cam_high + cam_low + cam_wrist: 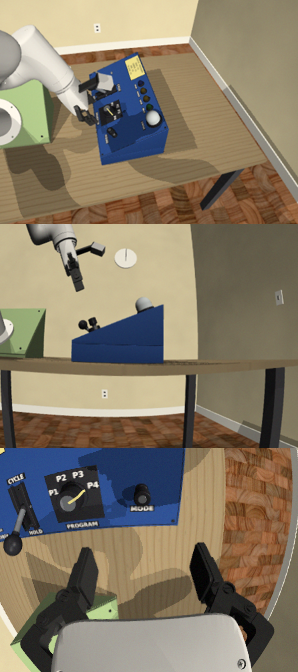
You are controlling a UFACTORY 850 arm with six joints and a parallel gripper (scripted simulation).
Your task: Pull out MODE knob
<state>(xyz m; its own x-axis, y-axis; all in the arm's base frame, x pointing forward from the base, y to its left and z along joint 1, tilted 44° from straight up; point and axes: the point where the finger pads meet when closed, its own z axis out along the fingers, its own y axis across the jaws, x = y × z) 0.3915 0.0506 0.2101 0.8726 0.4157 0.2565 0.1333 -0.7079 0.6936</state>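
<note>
The black mode knob lies 130 mm below my hand, 60 mm ahead of it and 10 mm to the left of it. From my hand the other things lie so: blue sloped console (190 mm to the left, 160 mm below, 70 mm ahead); program selector (140 mm below, 110 mm to the left, 50 mm ahead); black ball lever (240 mm to the left, 120 mm below).
</note>
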